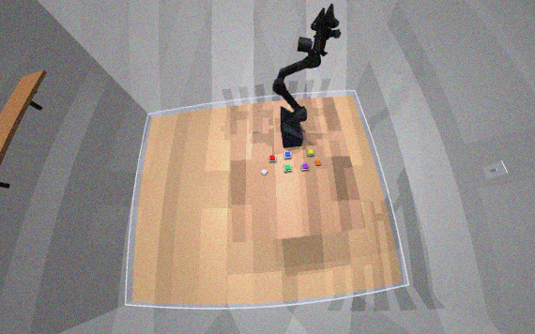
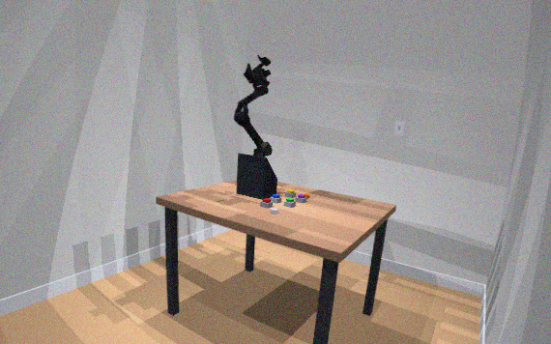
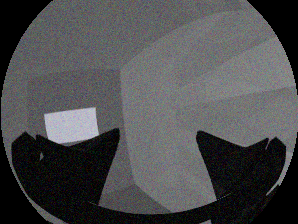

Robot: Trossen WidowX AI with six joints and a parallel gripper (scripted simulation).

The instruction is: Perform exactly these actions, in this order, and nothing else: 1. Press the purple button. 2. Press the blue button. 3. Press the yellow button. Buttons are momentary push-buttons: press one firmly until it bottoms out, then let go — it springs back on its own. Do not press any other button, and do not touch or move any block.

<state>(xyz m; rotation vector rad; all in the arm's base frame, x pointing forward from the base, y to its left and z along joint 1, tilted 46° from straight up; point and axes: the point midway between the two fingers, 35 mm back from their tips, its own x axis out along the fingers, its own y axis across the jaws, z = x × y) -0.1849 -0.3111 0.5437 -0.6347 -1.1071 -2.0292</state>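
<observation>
Now: gripper tip 80 cm above the purple button, 47 cm short of it and 10 cm to the left of it. Round my gripper tip: blue button: 80 cm below, 37 cm ahead, 21 cm to the right; then orange block: 82 cm below, 46 cm ahead; then yellow button: 80 cm below, 37 cm ahead, 5 cm to the right.
</observation>
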